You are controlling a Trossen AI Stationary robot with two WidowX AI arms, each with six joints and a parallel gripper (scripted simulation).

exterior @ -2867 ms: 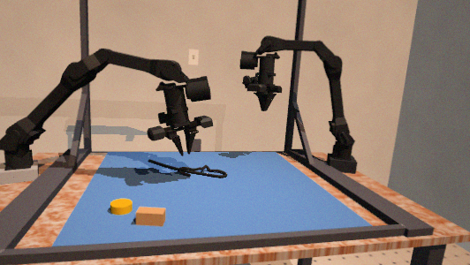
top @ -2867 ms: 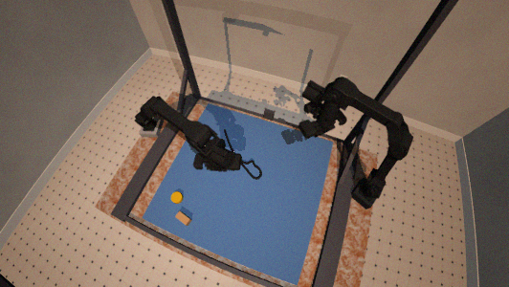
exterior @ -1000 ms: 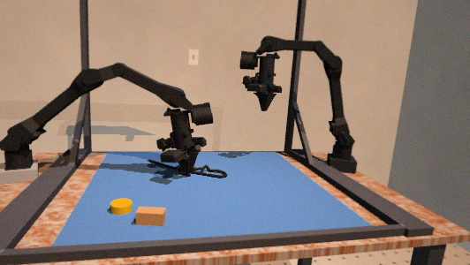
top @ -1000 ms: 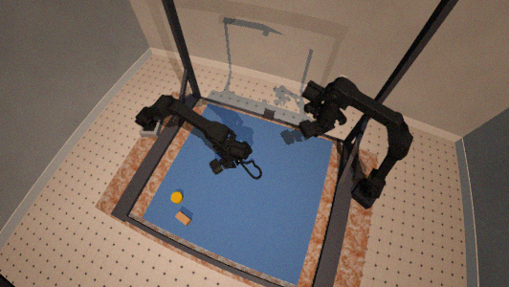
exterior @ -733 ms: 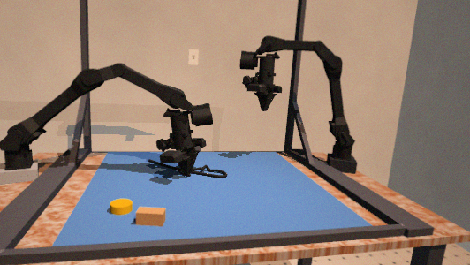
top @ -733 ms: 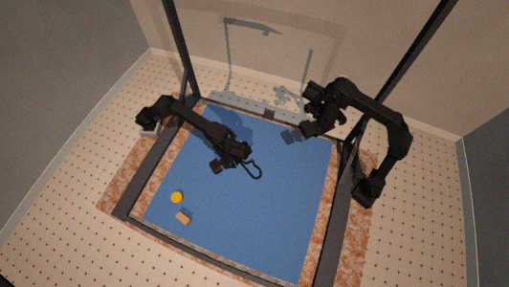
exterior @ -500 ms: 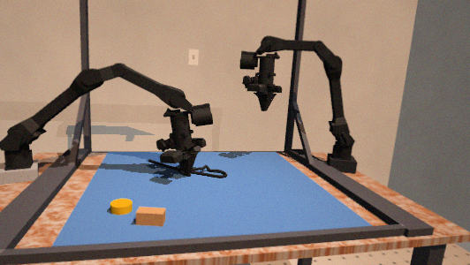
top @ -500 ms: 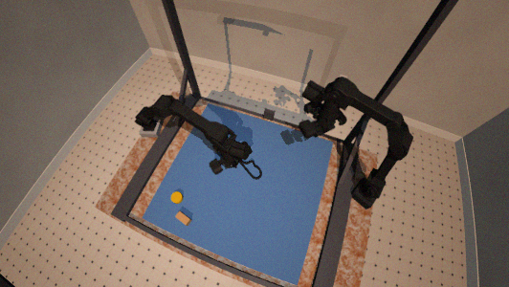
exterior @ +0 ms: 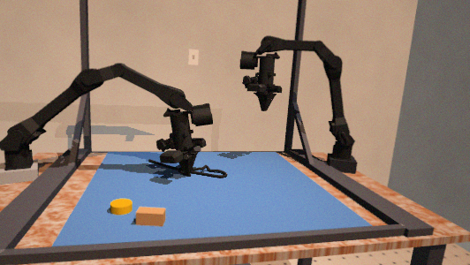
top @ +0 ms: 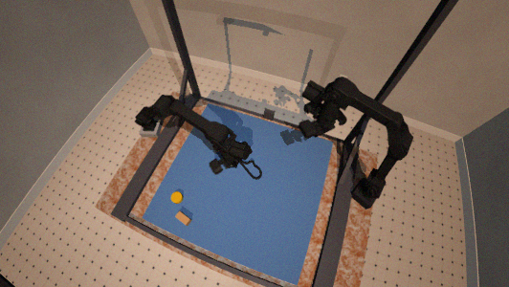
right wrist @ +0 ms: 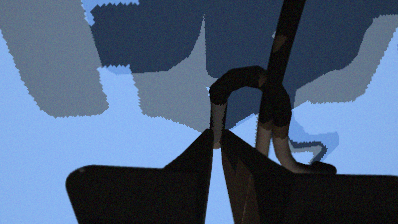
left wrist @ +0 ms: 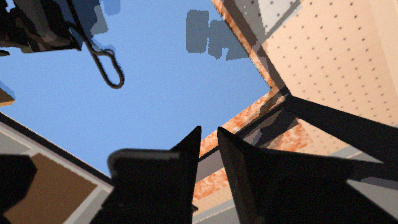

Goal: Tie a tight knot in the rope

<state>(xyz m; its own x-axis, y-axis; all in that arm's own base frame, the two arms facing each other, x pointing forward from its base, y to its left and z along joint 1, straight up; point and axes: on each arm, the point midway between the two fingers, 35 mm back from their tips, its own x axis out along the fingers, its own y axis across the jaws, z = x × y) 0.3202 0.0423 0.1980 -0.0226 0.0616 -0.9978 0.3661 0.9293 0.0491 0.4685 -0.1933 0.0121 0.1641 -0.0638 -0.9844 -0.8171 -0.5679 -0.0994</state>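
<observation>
My right hand is 50 mm short of the blue mat, 70 mm to the right of it and 40 mm above it. From my right hand the other things lie so: yellow disc (230 mm ahead, 180 mm to the right, 30 mm below); then orange block (300 mm ahead, 110 mm to the right, 20 mm below).
</observation>
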